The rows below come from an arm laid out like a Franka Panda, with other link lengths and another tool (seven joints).
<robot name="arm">
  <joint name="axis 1" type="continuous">
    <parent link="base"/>
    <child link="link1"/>
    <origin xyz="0 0 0.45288"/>
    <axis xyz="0 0 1"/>
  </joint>
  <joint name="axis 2" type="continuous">
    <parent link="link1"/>
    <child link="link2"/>
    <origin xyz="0 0 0"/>
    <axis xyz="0 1 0"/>
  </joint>
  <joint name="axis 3" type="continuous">
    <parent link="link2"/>
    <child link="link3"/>
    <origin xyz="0 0 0.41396"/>
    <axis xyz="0 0 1"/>
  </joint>
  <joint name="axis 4" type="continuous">
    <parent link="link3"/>
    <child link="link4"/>
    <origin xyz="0.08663 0 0"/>
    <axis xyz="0 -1 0"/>
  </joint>
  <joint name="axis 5" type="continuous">
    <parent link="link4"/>
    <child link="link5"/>
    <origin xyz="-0.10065 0 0.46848"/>
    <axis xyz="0 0 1"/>
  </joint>
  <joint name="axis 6" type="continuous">
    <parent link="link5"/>
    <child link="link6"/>
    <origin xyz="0 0 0"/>
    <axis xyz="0 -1 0"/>
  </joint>
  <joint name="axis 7" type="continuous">
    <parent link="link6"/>
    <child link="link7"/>
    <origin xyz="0.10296 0 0"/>
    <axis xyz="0 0 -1"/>
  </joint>
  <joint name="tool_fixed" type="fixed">
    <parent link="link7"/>
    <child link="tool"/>
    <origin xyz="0.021 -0.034 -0.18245" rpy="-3.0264 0 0.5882"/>
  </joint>
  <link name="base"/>
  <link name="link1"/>
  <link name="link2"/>
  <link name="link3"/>
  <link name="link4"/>
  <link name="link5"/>
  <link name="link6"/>
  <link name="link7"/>
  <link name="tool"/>
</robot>
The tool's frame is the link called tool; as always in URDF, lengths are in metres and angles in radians. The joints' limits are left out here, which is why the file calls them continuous.
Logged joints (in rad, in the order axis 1, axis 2, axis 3, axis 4, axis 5, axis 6, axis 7), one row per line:
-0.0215 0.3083 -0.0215 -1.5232 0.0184 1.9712 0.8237
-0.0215 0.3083 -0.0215 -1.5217 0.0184 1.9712 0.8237
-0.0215 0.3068 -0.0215 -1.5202 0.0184 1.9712 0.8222
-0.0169 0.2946 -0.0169 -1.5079 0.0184 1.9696 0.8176
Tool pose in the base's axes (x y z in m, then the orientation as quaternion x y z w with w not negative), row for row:
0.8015 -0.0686 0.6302 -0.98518 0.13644 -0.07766 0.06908
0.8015 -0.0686 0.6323 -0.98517 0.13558 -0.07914 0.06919
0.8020 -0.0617 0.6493 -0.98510 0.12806 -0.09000 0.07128
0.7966 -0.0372 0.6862 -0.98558 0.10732 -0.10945 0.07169
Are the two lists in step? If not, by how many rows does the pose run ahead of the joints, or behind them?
The pose runs 1 row ahead of the joints: the pose in row i belongs to the joints in row i + 1.
